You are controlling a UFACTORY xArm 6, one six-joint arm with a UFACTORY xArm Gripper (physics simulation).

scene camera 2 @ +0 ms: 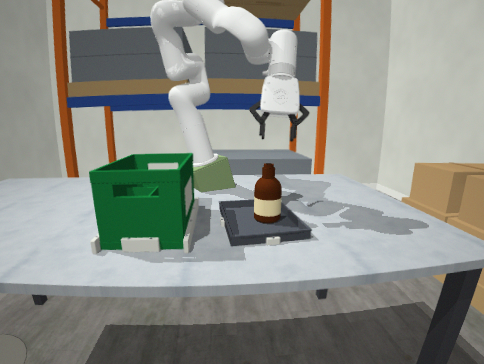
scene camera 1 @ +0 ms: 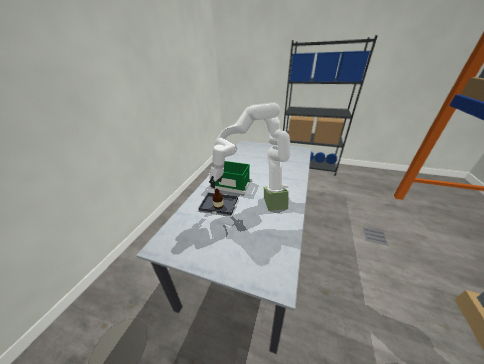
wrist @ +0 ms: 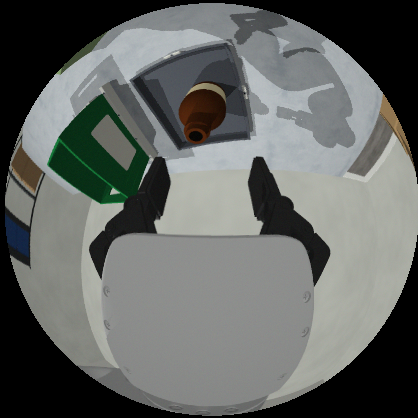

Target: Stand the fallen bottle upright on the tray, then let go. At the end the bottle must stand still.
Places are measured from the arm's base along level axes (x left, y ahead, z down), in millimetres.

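Pixels of known places: gripper, fingertip midpoint: [scene camera 2: 277, 139] [scene camera 1: 215, 184] [wrist: 208, 167]; arm's base at its link origin: [scene camera 2: 203, 161] [scene camera 1: 275, 189].
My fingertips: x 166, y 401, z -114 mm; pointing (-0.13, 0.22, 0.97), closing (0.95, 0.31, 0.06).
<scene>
Ahead of a thing's pixels: the offset from my fingertips to its top centre. Level surfaces: height alone.
The brown bottle {dx -25, dy +9, dz +63 mm} [scene camera 1: 218, 200] [scene camera 2: 268, 194] [wrist: 202, 109] with a cream label stands upright on the dark tray {dx -51, dy +14, dz +197 mm} [scene camera 1: 229, 212] [scene camera 2: 265, 239] [wrist: 145, 107], inside its rim. The bottle's open mouth faces up in the wrist view. My gripper [scene camera 2: 277, 137] [wrist: 208, 167] is open and empty, its black fingers spread wide. It hangs above the bottle and clear of its neck. In scene camera 1 the gripper [scene camera 1: 214, 185] shows small, above and behind the bottle, and its fingers are hard to make out there.
A green crate {dx -326, dy -20, dz +48 mm} [scene camera 1: 240, 178] [scene camera 2: 140, 215] [wrist: 95, 150] stands beside the tray, with pale blocks around its base. The arm's olive base block [scene camera 1: 276, 199] [scene camera 2: 215, 175] stands on the grey table {dz +223 mm} [scene camera 1: 200, 260] [scene camera 2: 350, 260]. A wire shelf rack [scene camera 1: 322, 112] stands beyond the table.
</scene>
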